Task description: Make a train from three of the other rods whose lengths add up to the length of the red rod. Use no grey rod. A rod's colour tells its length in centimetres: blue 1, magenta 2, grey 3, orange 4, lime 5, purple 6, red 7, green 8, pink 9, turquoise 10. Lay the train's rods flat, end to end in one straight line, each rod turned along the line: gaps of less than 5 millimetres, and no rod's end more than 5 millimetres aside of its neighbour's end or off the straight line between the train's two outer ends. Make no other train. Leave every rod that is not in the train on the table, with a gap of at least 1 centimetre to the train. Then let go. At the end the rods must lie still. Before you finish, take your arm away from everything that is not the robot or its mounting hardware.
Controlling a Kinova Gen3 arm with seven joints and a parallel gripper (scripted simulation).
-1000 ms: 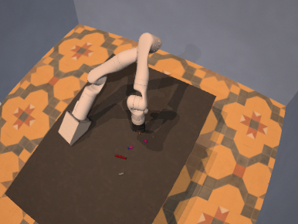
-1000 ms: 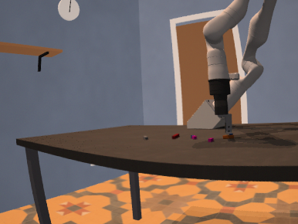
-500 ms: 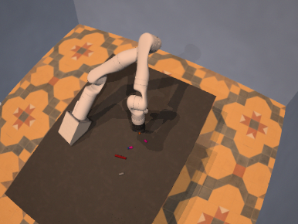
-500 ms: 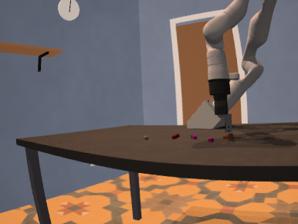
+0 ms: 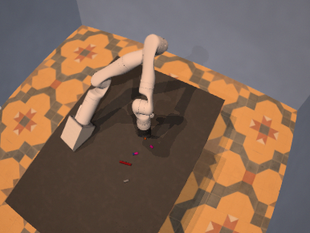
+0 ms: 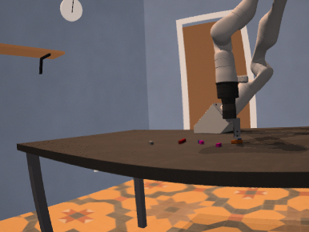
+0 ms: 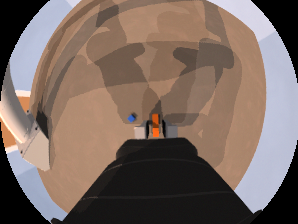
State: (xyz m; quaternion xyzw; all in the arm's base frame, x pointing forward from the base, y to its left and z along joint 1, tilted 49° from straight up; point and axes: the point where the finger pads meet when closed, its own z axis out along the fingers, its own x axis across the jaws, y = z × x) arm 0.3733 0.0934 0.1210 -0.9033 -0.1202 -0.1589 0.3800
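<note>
The orange rod lies 30 mm below my hand. Round my hand: red rod: 10 mm behind, 220 mm to the right, 30 mm below; then grey rod: 50 mm ahead, 310 mm to the right, 30 mm below.
</note>
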